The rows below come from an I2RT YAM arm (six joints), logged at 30 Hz.
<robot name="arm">
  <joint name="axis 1" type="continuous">
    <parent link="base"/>
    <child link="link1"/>
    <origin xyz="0 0 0.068" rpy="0 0 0"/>
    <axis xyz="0 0 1"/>
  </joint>
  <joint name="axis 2" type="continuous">
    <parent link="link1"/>
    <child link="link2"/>
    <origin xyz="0.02 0.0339 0.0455" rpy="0 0 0"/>
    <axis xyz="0 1 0"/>
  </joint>
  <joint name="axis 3" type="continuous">
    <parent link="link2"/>
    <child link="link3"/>
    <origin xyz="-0.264 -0.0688 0" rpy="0 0 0"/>
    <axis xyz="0 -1 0"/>
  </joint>
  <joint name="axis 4" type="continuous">
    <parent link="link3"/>
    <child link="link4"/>
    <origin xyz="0.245 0.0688 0.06" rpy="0 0 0"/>
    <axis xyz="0 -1 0"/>
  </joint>
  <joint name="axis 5" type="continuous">
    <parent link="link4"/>
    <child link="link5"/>
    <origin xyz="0.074 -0.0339 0.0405" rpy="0 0 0"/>
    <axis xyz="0 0 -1"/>
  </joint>
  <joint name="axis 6" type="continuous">
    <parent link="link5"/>
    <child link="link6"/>
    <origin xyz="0.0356 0 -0.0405" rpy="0 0 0"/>
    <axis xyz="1 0 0"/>
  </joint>
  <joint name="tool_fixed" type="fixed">
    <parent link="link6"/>
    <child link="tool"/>
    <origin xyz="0 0 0" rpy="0 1.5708 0"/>
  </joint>
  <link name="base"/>
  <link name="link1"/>
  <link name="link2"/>
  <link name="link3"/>
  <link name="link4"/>
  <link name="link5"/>
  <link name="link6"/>
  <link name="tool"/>
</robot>
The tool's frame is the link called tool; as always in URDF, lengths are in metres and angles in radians. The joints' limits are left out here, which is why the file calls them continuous.
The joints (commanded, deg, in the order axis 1, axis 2, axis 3, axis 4, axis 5, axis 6), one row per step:
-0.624 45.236 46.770 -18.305 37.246 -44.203
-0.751 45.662 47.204 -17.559 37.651 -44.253
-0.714 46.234 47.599 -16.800 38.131 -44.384
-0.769 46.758 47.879 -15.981 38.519 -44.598
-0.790 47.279 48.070 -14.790 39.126 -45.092
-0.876 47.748 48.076 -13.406 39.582 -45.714
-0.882 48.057 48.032 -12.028 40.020 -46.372
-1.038 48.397 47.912 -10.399 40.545 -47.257
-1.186 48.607 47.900 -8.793 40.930 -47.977
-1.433 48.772 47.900 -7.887 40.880 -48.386
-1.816 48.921 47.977 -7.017 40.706 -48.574
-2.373 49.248 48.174 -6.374 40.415 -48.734
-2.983 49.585 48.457 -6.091 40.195 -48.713
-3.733 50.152 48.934 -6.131 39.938 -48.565
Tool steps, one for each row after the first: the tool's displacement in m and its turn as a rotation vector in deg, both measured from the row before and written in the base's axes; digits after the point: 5 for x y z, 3 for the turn. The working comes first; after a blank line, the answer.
Tool pose at each row, in the base's axes (x y z in m, rotation vector in deg; the steps are taken from these numbers as rounded here):
0.17514 -0.02346 0.33795 -15.117 111.342 -64.837
0.17671 -0.02406 0.34070 -14.286 110.792 -65.273
0.17892 -0.02421 0.34282 -13.734 110.359 -65.727
0.18105 -0.02460 0.34448 -13.247 109.955 -66.209
0.18331 -0.02499 0.34625 -12.719 109.355 -67.020
0.18558 -0.02552 0.34736 -12.324 108.715 -67.815
0.18723 -0.02578 0.34861 -11.975 107.967 -68.552
0.18900 -0.02657 0.34975 -11.534 107.188 -69.599
0.19015 -0.02726 0.35187 -10.903 106.184 -70.386
0.19099 -0.02808 0.35295 -10.637 105.648 -70.726
0.19166 -0.02931 0.35447 -10.105 105.050 -70.905
0.19288 -0.03109 0.35578 -9.669 104.719 -71.121
0.19391 -0.03311 0.35695 -9.140 104.643 -71.333
0.19562 -0.03567 0.35801 -8.619 104.898 -71.553

0.00157 -0.00060 0.00275 -0.161 -0.721 -0.504
0.00221 -0.00015 0.00212 -0.236 -0.499 -0.397
0.00213 -0.00039 0.00166 -0.269 -0.439 -0.386
0.00226 -0.00039 0.00177 -0.531 -0.544 -0.513
0.00227 -0.00053 0.00111 -0.582 -0.518 -0.416
0.00165 -0.00026 0.00125 -0.598 -0.594 -0.324
0.00177 -0.00079 0.00114 -0.776 -0.584 -0.537
0.00115 -0.00069 0.00212 -0.623 -0.902 -0.430
0.00084 -0.00082 0.00108 -0.308 -0.467 -0.148
0.00067 -0.00123 0.00152 -0.134 -0.671 -0.190
0.00122 -0.00178 0.00131 -0.096 -0.406 -0.253
0.00103 -0.00202 0.00117 0.033 -0.244 -0.394
0.00171 -0.00256 0.00106 0.146 0.026 -0.509

